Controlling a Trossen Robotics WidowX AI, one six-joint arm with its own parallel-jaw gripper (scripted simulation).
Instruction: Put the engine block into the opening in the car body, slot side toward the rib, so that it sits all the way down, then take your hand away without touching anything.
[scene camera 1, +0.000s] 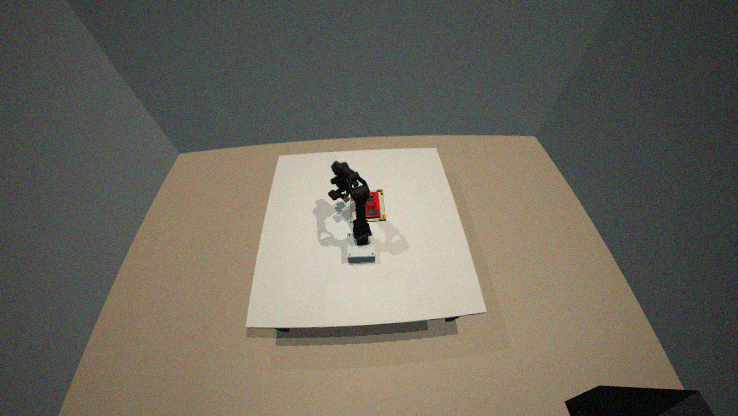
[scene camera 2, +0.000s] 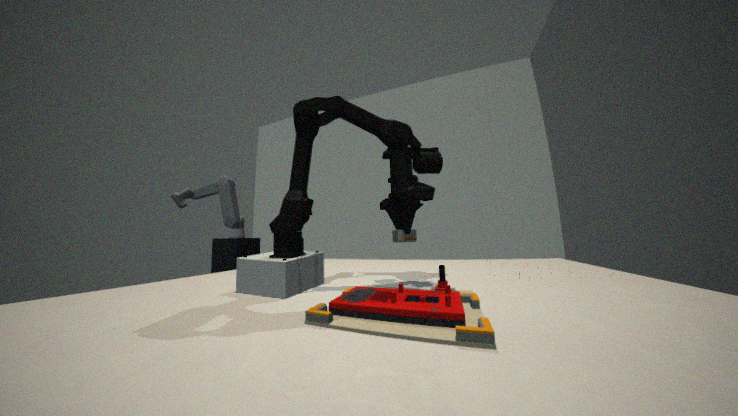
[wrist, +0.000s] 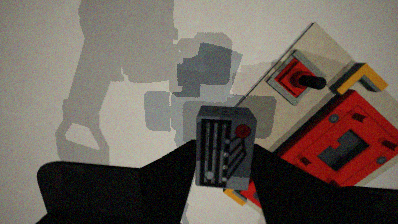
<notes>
My gripper (scene camera 2: 404, 234) holds a grey engine block. Further things: a red car body (scene camera 2: 435, 308) and a beige base plate (scene camera 2: 478, 333).
My gripper shows as well in the wrist view (wrist: 223, 147).
</notes>
